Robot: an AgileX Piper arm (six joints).
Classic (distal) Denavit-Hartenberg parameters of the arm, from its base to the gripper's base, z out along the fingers. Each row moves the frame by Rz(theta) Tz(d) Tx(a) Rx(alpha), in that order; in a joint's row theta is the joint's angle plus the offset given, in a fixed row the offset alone. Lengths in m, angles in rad.
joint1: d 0.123, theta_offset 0, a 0, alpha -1.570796
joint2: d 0, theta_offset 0.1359, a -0.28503, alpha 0
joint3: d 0, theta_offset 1.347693, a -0.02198, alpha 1.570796
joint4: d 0.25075, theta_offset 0, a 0, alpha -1.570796
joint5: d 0, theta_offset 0, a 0, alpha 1.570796
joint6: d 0.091, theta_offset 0, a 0, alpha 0
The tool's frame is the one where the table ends.
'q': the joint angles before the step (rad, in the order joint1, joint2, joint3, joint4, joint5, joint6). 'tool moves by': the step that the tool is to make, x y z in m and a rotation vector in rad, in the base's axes. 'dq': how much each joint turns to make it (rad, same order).
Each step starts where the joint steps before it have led.
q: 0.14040, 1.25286, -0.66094, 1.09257, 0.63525, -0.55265
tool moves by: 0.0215, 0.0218, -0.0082, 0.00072, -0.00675, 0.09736
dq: 0.06613, 0.12522, -0.06896, 0.07682, -0.00270, -0.11549
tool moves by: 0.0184, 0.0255, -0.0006, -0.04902, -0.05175, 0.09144
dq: 0.08544, 0.09243, -0.09259, -0.02016, -0.03985, -0.04164
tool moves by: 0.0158, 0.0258, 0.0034, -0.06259, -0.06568, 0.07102
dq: 0.08154, 0.07386, -0.10131, -0.07898, -0.05186, 0.01847
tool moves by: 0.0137, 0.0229, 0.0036, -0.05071, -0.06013, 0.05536
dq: 0.06200, 0.06548, -0.09592, -0.08699, -0.03722, 0.03369
